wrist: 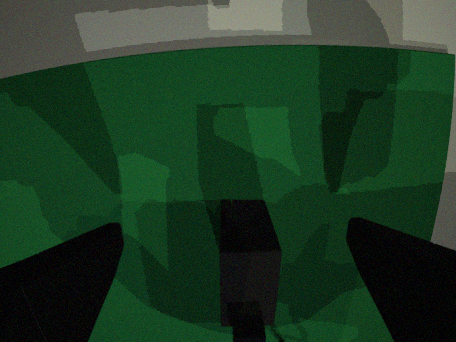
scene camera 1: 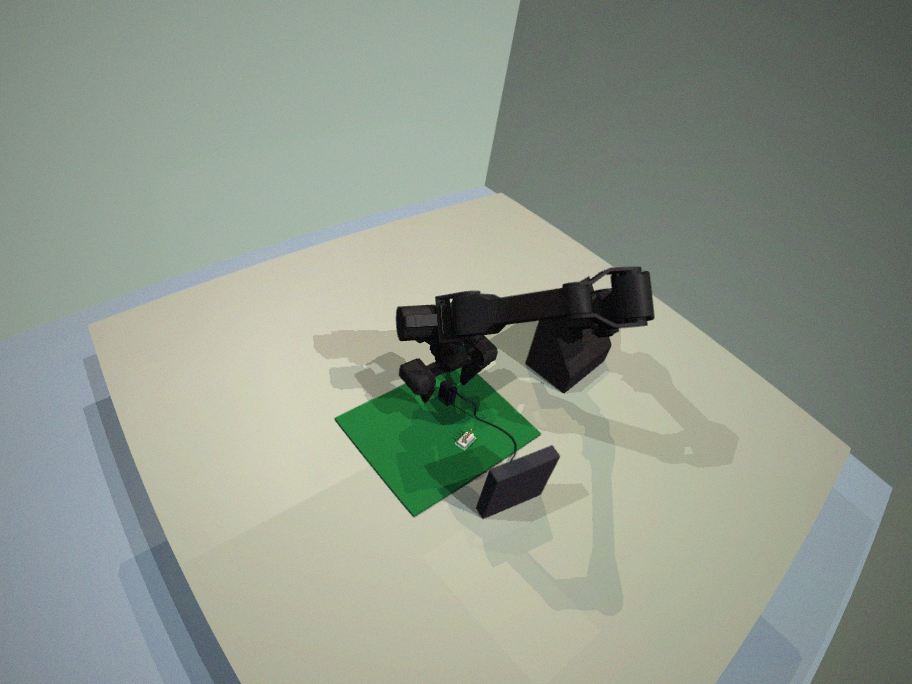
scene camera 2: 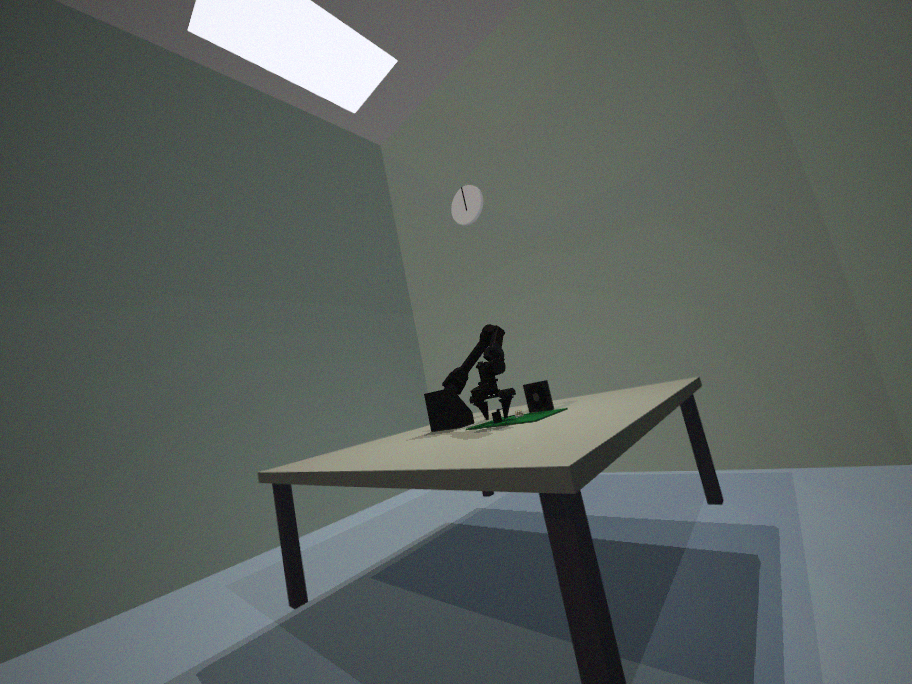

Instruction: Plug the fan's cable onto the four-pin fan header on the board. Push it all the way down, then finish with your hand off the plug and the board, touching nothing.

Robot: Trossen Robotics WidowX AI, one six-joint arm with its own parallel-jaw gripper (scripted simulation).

Labels:
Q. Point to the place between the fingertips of my gripper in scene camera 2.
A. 496, 418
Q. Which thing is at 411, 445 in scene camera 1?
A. A green board.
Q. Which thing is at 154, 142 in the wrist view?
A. A green board.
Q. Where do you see a dark fan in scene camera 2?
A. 538, 395

